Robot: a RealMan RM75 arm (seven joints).
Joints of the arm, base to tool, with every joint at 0 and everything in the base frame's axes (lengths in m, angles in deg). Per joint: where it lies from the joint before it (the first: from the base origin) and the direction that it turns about. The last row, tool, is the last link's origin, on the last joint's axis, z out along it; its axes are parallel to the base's.
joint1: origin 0 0 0.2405 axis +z
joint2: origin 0 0 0 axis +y
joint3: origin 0 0 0.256 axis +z
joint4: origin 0 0 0 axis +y
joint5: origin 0 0 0.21 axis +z
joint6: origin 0 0 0 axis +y
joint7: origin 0 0 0.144 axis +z
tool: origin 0 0 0
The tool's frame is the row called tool.
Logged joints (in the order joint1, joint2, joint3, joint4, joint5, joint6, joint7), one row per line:
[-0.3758, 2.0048, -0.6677, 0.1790, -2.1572, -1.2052, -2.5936]
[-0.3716, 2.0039, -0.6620, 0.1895, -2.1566, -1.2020, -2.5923]
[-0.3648, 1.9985, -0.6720, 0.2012, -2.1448, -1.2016, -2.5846]
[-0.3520, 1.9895, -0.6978, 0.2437, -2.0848, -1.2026, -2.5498]
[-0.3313, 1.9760, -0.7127, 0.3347, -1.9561, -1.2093, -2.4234]
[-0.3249, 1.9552, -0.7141, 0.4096, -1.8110, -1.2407, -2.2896]
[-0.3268, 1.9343, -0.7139, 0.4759, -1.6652, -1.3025, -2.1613]
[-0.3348, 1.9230, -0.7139, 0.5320, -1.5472, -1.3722, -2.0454]
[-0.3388, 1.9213, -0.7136, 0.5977, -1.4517, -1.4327, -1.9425]
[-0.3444, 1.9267, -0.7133, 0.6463, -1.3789, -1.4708, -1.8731]
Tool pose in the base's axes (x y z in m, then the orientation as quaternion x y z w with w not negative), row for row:
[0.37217, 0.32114, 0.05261, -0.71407, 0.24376, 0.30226, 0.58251]
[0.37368, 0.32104, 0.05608, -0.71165, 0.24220, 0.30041, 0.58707]
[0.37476, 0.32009, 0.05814, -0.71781, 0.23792, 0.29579, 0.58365]
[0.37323, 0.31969, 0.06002, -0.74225, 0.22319, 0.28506, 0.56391]
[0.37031, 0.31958, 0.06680, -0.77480, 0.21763, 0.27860, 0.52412]
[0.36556, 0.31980, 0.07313, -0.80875, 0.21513, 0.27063, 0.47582]
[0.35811, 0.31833, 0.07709, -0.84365, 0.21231, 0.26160, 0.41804]
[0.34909, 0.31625, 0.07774, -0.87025, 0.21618, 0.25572, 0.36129]
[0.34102, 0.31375, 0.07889, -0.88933, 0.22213, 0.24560, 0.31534]
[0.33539, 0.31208, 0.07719, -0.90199, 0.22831, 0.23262, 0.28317]
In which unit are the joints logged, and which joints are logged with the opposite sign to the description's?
The joints are logged in radians. Opposite sign: joint1, joint4, joint5, joint6.
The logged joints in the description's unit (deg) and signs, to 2 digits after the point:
[21.53, 114.87, -38.26, -10.26, 123.60, 69.05, -148.60]
[21.29, 114.82, -37.93, -10.86, 123.56, 68.87, -148.53]
[20.90, 114.51, -38.50, -11.53, 122.89, 68.85, -148.09]
[20.17, 113.99, -39.98, -13.96, 119.45, 68.90, -146.09]
[18.98, 113.22, -40.83, -19.18, 112.08, 69.29, -138.85]
[18.62, 112.02, -40.91, -23.47, 103.76, 71.09, -131.18]
[18.72, 110.83, -40.90, -27.27, 95.41, 74.63, -123.83]
[19.18, 110.18, -40.90, -30.48, 88.65, 78.62, -117.19]
[19.41, 110.08, -40.89, -34.25, 83.18, 82.09, -111.30]
[19.73, 110.39, -40.87, -37.03, 79.01, 84.27, -107.32]

